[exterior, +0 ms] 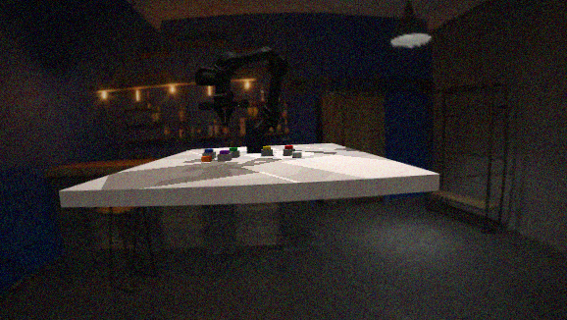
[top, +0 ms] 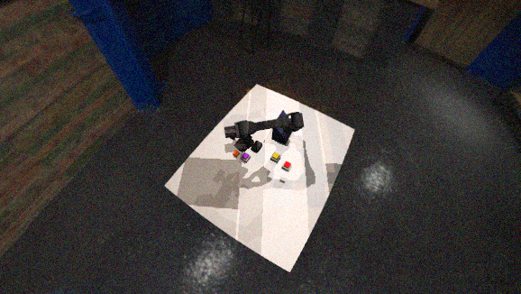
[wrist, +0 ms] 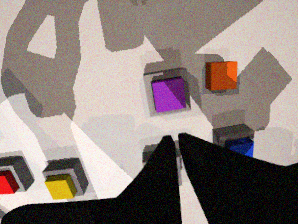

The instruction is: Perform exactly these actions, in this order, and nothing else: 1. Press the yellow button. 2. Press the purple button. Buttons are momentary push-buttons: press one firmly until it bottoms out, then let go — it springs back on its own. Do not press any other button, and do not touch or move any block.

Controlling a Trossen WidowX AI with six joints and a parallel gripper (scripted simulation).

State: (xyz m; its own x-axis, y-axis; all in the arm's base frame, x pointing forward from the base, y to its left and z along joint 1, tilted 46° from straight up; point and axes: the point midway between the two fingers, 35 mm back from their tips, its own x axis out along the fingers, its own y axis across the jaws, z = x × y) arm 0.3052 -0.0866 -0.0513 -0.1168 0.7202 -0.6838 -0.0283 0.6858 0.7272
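Now: gripper tip 90 mm above the purple button, 10 mm to the left of it and 10 mm short of it. The rest, counted from my gripper tip: blue button 100 mm to the right, 90 mm below, 80 mm behind; yellow button 150 mm to the left, 100 mm behind, 90 mm below; red button 240 mm to the left, 90 mm below, 90 mm behind.
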